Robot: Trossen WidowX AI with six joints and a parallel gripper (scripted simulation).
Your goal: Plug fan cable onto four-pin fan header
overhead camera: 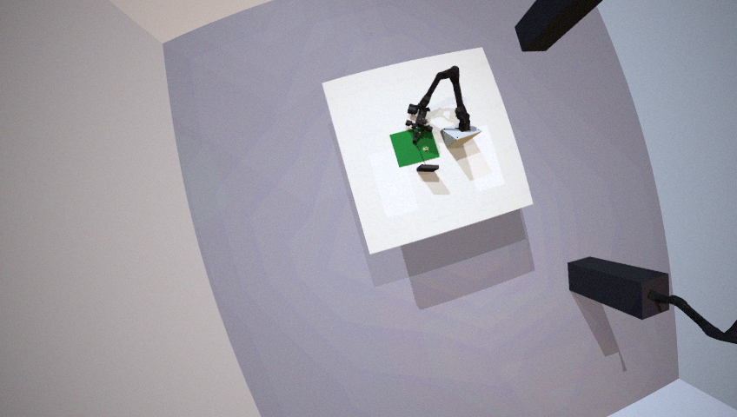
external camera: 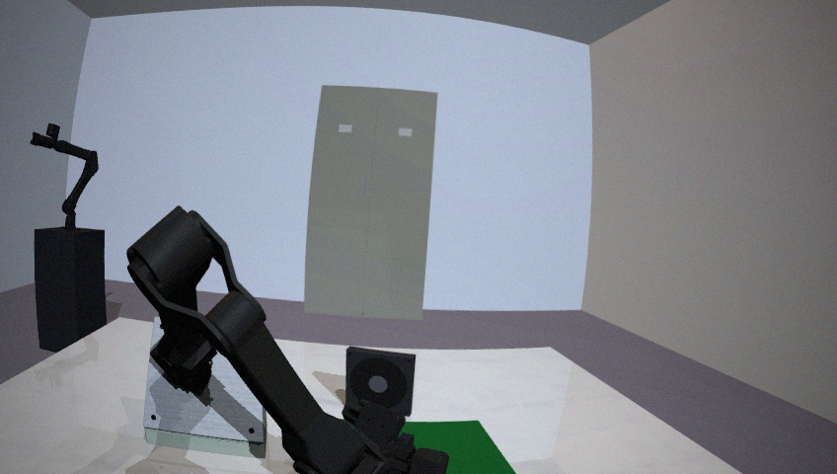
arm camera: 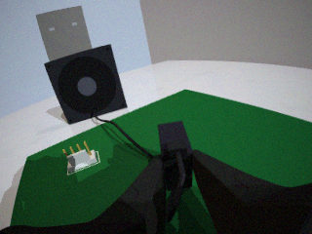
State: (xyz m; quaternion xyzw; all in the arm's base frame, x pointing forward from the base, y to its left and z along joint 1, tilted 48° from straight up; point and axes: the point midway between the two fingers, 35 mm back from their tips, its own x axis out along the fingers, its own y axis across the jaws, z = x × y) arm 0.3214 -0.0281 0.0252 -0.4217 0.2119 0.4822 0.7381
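My gripper tip is 1 cm to the right of the dark fan plug and 1 cm above it. Also, from my gripper tip: pale four-pin header 7 cm behind, 8 cm to the left, 3 cm below; black fan 4 cm behind, 21 cm to the left, 3 cm above; green board 4 cm to the left, 5 cm below.
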